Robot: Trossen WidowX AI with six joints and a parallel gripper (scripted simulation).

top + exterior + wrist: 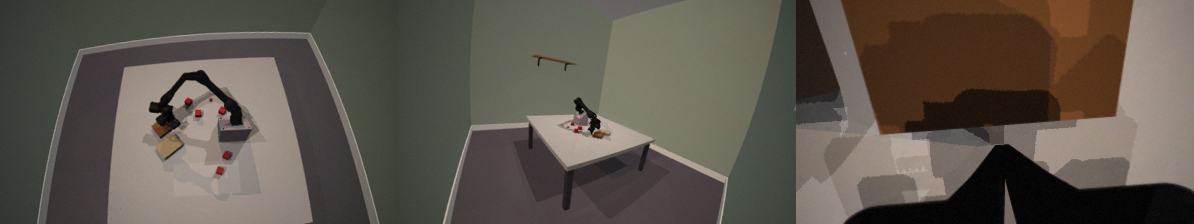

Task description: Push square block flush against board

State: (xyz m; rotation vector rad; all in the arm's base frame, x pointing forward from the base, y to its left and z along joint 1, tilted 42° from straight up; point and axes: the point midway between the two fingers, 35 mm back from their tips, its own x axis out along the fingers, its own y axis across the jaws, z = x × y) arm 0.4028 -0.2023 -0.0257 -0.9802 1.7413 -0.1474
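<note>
My gripper tip is 20 mm short of the flat tan wooden piece, 180 mm to the right of it and 10 mm below it. Round my gripper tip: brown square block 70 mm ahead, 40 mm to the left, 10 mm above.
</note>
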